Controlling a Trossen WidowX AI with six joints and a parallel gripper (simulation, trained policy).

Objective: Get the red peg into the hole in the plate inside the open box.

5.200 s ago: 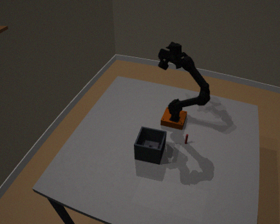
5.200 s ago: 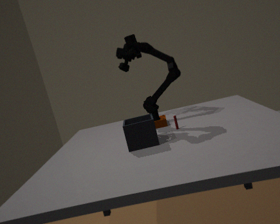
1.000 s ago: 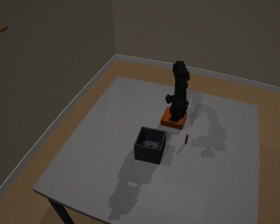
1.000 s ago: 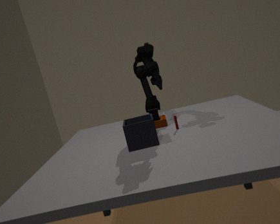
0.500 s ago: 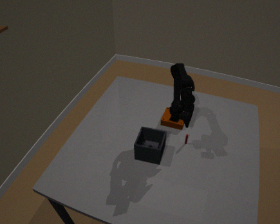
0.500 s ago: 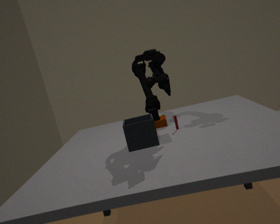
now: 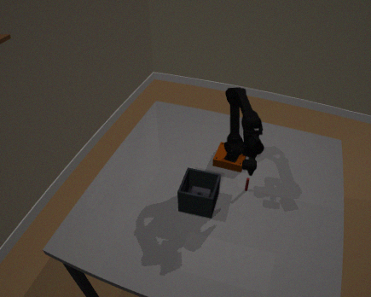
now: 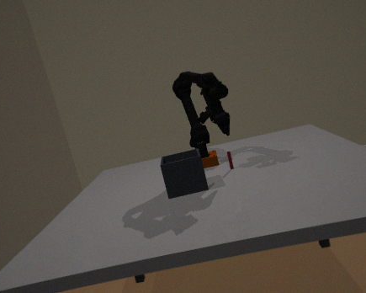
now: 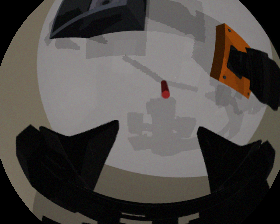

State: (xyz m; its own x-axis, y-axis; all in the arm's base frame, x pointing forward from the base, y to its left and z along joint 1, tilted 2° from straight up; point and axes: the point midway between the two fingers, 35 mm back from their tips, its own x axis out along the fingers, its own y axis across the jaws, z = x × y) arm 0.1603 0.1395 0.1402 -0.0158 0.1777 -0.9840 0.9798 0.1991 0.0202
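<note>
My gripper tip is 120 mm above the red peg, 10 mm to the left of it and 10 mm past it. The rest, counted from my gripper tip: plate 190 mm to the right, 160 mm ahead, 110 mm below.
</note>
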